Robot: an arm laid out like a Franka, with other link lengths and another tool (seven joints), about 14 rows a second.
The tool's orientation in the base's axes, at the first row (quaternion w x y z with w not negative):
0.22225, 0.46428, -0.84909, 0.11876
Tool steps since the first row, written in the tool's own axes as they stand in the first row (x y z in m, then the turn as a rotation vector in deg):
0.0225, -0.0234, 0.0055, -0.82, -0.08, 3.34
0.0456, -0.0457, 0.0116, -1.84, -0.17, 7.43
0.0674, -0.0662, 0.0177, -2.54, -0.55, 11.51
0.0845, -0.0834, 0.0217, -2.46, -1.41, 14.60
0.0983, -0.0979, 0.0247, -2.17, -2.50, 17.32
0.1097, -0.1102, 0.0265, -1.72, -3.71, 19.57
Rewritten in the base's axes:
0.0076, -0.0314, 0.0061, -0.44, -0.80, -3.32
0.0139, -0.0630, 0.0119, -0.98, -1.77, -7.38
0.0193, -0.0926, 0.0171, -1.42, -3.13, -11.29
0.0246, -0.1161, 0.0219, -1.56, -4.91, -13.95
0.0295, -0.1353, 0.0259, -1.50, -6.82, -16.19
0.0341, -0.1511, 0.0298, -1.30, -8.73, -17.94

